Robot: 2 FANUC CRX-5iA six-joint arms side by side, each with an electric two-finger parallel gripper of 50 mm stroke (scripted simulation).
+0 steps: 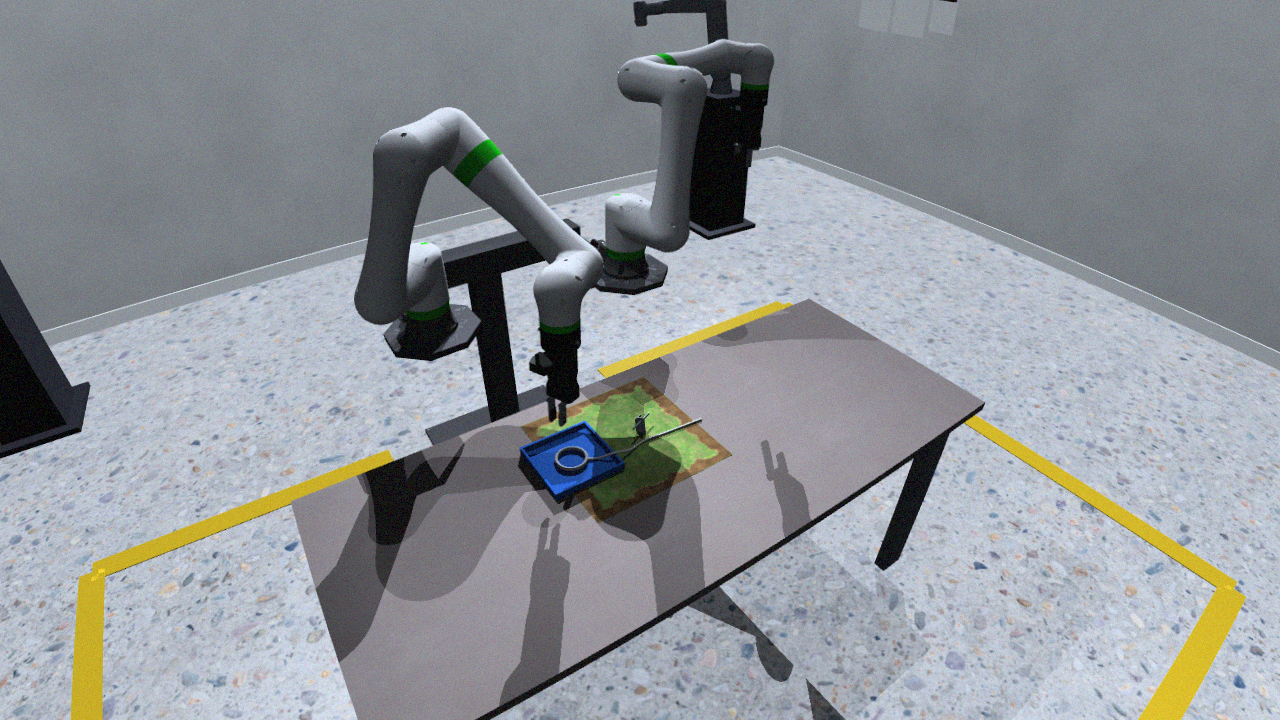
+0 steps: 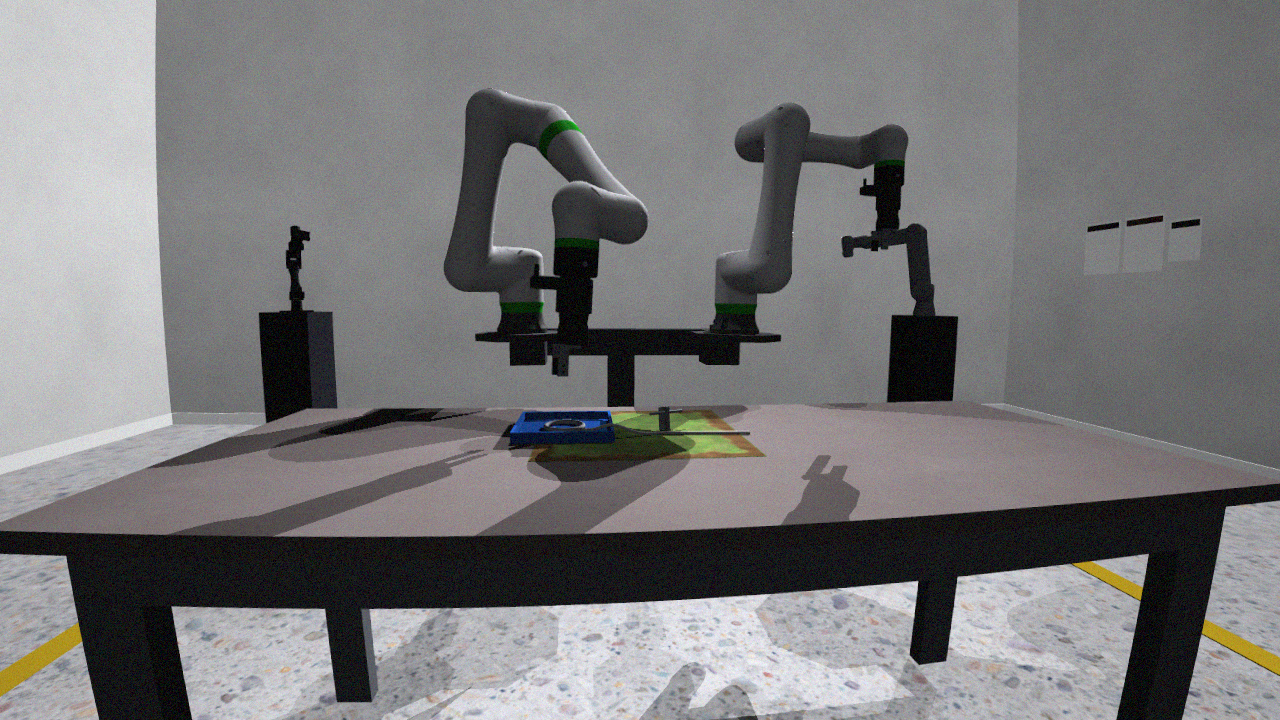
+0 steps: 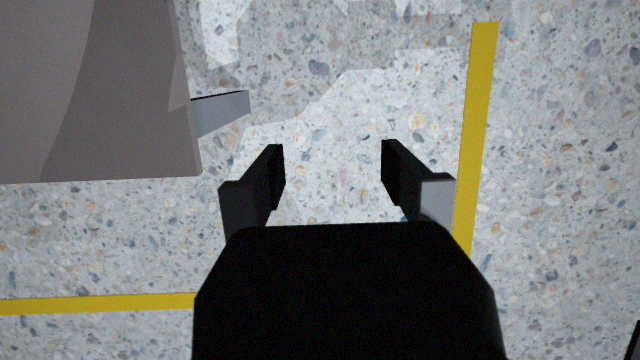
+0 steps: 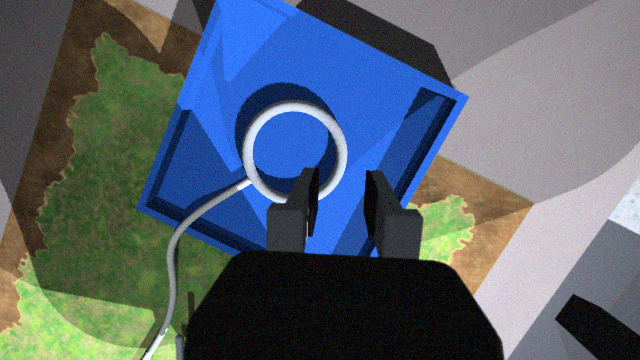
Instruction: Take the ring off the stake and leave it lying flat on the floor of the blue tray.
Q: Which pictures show the blue tray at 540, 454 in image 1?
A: Image 1, image 2 and image 4 only.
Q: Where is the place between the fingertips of my left gripper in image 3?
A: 332, 162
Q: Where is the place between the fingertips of my right gripper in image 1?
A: At 557, 422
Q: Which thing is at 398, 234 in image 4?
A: My right gripper.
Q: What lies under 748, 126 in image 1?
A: My left gripper.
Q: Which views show my left gripper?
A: Image 1, image 2 and image 3 only.
